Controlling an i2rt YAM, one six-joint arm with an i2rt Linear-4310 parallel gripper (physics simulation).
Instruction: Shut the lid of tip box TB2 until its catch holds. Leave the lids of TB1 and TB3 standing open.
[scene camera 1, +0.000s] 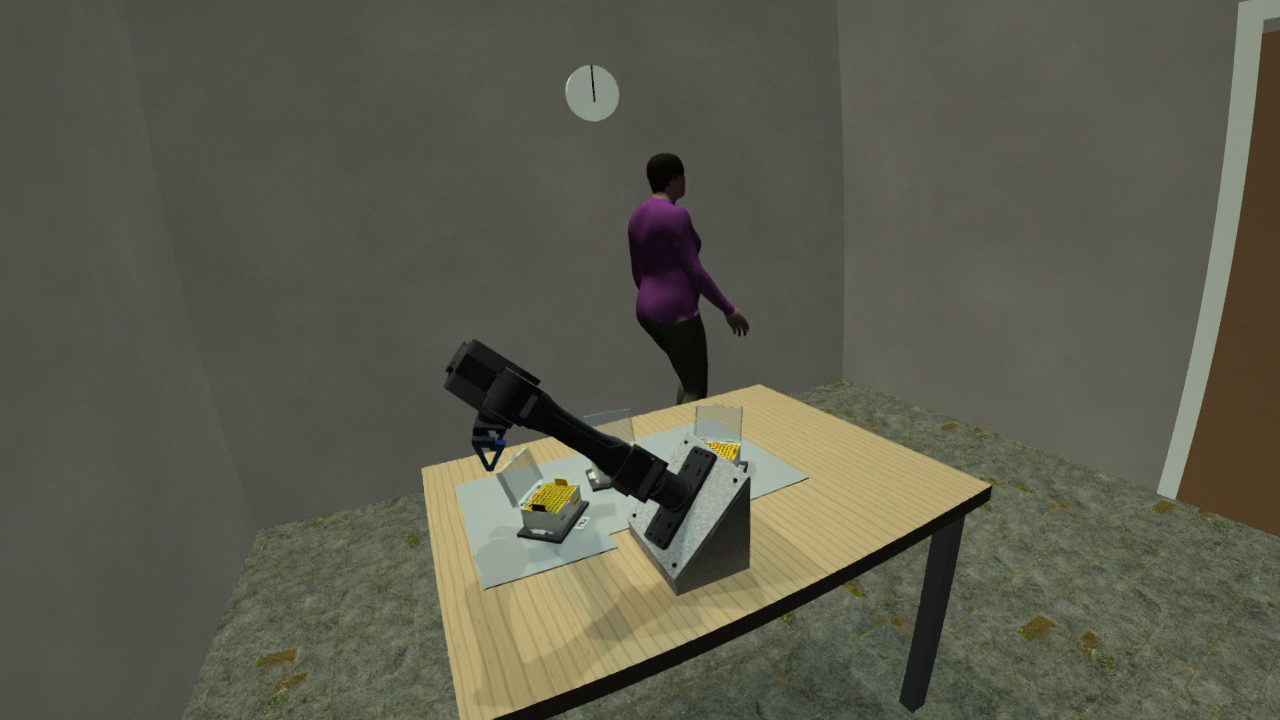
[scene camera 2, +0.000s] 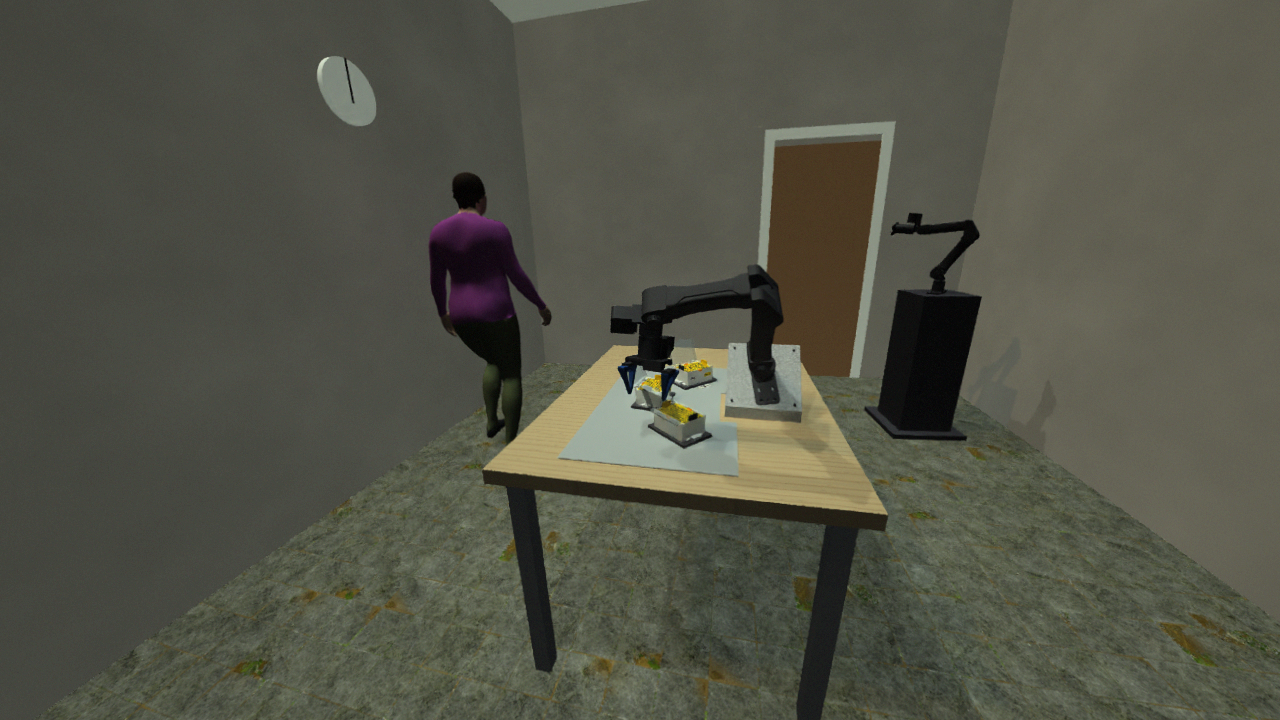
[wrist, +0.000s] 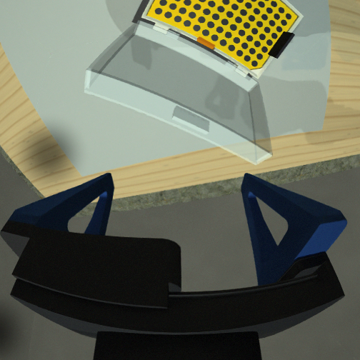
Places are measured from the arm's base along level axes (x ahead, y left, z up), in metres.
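Where they show: gripper, fingertip midpoint: (scene camera 1: 491, 460) (scene camera 2: 646, 397); arm's base, origin of the base link: (scene camera 1: 682, 497) (scene camera 2: 762, 374).
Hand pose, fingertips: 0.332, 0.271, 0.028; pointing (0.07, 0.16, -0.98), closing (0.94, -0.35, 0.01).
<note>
Things, the pixels of their top centre, and the offset from my fingertips, as dx, dy, dz. Level surfaces: height alone.
- left box, middle of its top: (scene camera 1: 549, 491) (scene camera 2: 679, 407) -0.080, -0.096, -0.071
- front box, middle of its top: (scene camera 1: 555, 495) (scene camera 2: 682, 409) -0.089, -0.104, -0.079
- far box, middle of its top: (scene camera 2: 695, 365) -0.127, -0.497, -0.079
- grey mat, its level: dz -0.145
- wooden table, its level: dz -0.148
Three tip boxes with yellow racks stand with clear lids open; I cannot read which is TB2. The left box (scene camera 1: 550, 512) (wrist: 225, 25) in scene camera 1 is the front box (scene camera 2: 680, 428) in scene camera 2. Its lid (scene camera 1: 519, 476) (wrist: 175, 85) leans back from the hinge. The middle box (scene camera 1: 596, 476) (scene camera 2: 646, 394) is partly behind my arm; its lid (scene camera 1: 612, 425) stands up. The far box (scene camera 1: 723, 451) (scene camera 2: 695, 373) also has its lid (scene camera 1: 718, 420) upright. My gripper (scene camera 1: 488, 467) (scene camera 2: 647, 394) (wrist: 177, 180) is open and empty, above and beyond the left box's raised lid.
The boxes are on a grey mat (scene camera 1: 505, 564) (scene camera 2: 608, 447) (wrist: 45, 75) on a wooden table (scene camera 1: 859, 474) (scene camera 2: 787, 479). My arm's metal base (scene camera 1: 716, 537) (scene camera 2: 760, 413) stands beside it. A person (scene camera 1: 664, 259) (scene camera 2: 469, 268) in purple is beyond the table. Another arm tops a black pedestal (scene camera 2: 926, 367).
</note>
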